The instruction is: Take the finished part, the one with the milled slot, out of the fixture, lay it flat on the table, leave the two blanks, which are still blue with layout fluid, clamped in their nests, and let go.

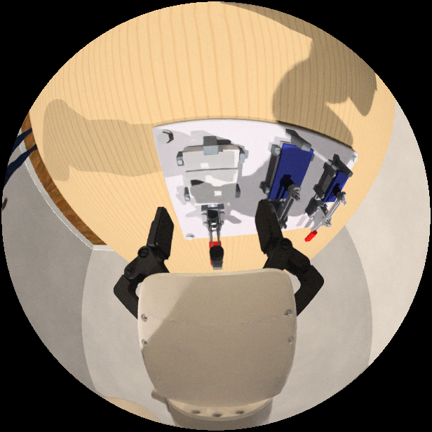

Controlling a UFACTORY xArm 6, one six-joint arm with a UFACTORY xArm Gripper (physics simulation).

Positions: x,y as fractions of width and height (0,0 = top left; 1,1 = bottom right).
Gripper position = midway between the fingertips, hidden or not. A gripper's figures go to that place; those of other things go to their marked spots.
Scene:
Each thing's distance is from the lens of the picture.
gripper (0.49,0.49): 0.13 m
finished part (0.49,0.41): 0.17 m
blue blank (0.67,0.38): 0.19 m
white fixture plate (0.59,0.32): 0.17 m
grey clamp (0.48,0.49): 0.21 m
The marked spots on the grey clamp and the white fixture plate are 0.13 m apart.

